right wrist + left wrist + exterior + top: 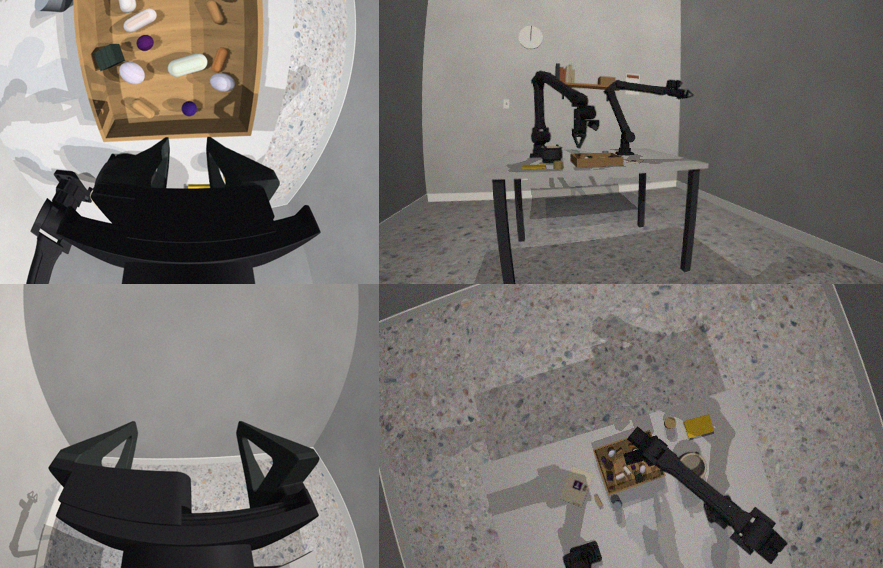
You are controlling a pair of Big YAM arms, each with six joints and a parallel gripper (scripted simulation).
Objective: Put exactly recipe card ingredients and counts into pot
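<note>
Right now the dark pot is 15 cm to the right of my right hand, 13 cm behind it and 5 cm below it. Round my right hand: wooden crate (10 cm to the left, 8 cm below, 2 cm behind); then yellow block (23 cm to the right, 10 cm below, 3 cm ahead); then brass cylinder (12 cm to the right, 8 cm below, 8 cm ahead).
</note>
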